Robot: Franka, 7 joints.
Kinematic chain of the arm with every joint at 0, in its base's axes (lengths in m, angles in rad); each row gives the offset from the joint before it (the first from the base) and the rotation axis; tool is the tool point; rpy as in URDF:
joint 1: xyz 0 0 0.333 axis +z
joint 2: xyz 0 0 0 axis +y
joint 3: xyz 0 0 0.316 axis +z
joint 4: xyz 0.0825 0 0 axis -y
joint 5: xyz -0.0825 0 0.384 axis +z
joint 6: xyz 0 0 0 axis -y
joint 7: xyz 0.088 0 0 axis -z
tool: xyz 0 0 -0.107 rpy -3.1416 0 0
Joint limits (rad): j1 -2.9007..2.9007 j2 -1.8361..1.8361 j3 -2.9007..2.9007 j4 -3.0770..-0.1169 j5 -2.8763..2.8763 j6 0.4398..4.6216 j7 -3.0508..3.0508
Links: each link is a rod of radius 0.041 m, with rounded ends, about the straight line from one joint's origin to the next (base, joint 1, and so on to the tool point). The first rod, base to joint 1, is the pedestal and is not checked.
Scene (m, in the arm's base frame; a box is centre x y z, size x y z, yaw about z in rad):
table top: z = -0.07
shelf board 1: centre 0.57 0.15 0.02 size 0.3 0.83 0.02 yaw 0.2
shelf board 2: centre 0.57 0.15 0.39 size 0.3 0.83 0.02 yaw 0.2
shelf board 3: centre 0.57 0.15 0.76 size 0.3 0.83 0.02 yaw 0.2
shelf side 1: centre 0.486 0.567 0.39 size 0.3 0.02 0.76 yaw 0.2
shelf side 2: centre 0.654 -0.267 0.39 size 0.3 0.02 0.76 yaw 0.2
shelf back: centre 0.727 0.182 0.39 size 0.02 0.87 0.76 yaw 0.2
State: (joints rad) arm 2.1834 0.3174 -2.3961 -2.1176 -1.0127 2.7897 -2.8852
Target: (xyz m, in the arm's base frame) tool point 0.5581 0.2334 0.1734
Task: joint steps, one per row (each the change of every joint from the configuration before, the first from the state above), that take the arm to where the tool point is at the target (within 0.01 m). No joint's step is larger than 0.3 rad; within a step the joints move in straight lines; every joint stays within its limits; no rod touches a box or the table.
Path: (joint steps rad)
1: 0.0709 0.2143 0.0078 -0.2365 0.1039 -0.1666 -0.0414
2: 0.0709 0.2143 0.0078 -0.2364 0.1038 -0.1667 -0.0414
3: 0.0708 0.2143 0.0078 -0.2365 0.1039 -0.1666 -0.0414
4: 0.0709 0.2143 0.0078 -0.2364 0.1039 -0.1667 -0.0414
5: -0.0471 -0.0508 0.2234 0.0547 -0.1506 0.2325 0.0414
6: -0.0471 -0.0509 0.2234 0.0546 -0.1506 0.2325 0.0414
7: -0.0471 -0.0508 0.2234 0.0547 -0.1506 0.2325 0.0414
8: -0.0472 -0.0509 0.2234 0.0546 -0.1506 0.2325 0.0414
9: -0.2554 0.0872 0.0778 0.2768 0.0582 -0.0605 0.0000
10: -0.2554 0.0872 0.0777 0.2768 0.0582 -0.0606 0.0000
11: -0.2554 0.0872 0.0777 0.2768 0.0582 -0.0605 0.0000

